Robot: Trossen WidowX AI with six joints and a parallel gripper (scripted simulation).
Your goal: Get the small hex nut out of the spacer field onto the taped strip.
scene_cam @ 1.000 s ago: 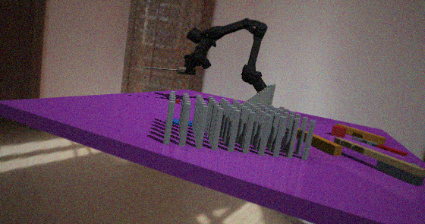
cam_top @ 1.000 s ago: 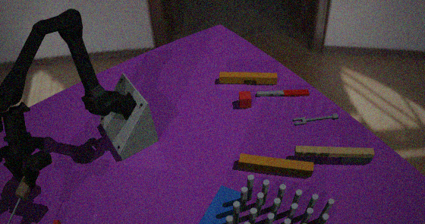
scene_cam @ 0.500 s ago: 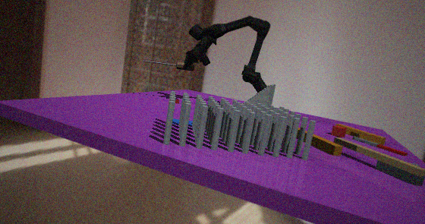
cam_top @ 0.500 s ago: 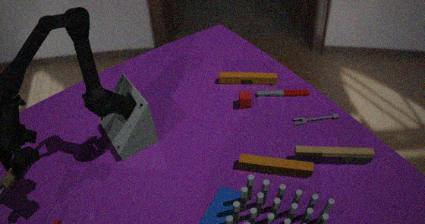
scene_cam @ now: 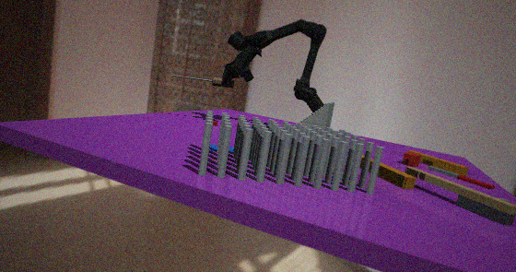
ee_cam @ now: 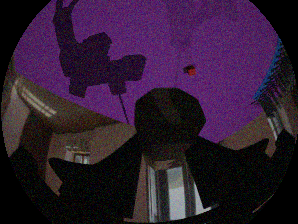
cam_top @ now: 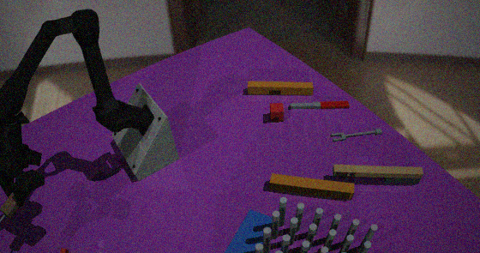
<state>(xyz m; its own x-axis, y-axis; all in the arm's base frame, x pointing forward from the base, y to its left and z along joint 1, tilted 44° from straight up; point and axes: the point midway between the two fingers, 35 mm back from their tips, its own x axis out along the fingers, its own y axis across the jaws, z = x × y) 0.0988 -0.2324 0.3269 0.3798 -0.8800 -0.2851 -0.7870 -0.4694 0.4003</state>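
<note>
The small red thing is 80 mm ahead of my gripper tip, 40 mm to the left of it and 160 mm below it. From my gripper tip the other things lie so: red block: 20 mm behind, 780 mm to the left, 140 mm below; blue taped strip: 340 mm ahead, 380 mm to the left, 160 mm below; thin rod: 60 mm ahead, 80 mm to the right.
</note>
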